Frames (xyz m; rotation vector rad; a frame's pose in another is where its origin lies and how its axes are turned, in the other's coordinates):
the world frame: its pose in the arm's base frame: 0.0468 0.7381 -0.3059 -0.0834 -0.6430 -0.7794
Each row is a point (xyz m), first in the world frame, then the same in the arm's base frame.
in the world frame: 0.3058 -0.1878 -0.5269
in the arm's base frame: 0.3502 0.2533 -0.5875
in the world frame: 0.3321 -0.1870 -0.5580
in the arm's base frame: 0.3806 0.2280 -0.5975
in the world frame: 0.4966 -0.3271 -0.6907
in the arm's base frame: 0.4407 -0.0157 -0.6336
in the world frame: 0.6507 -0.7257 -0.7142
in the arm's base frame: 0.2646 -0.4058 -0.6288
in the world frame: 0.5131 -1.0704 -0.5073
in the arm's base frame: -0.1472 -0.5049 -0.5951
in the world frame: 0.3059 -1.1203 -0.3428
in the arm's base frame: -0.3748 -0.3613 -0.5881
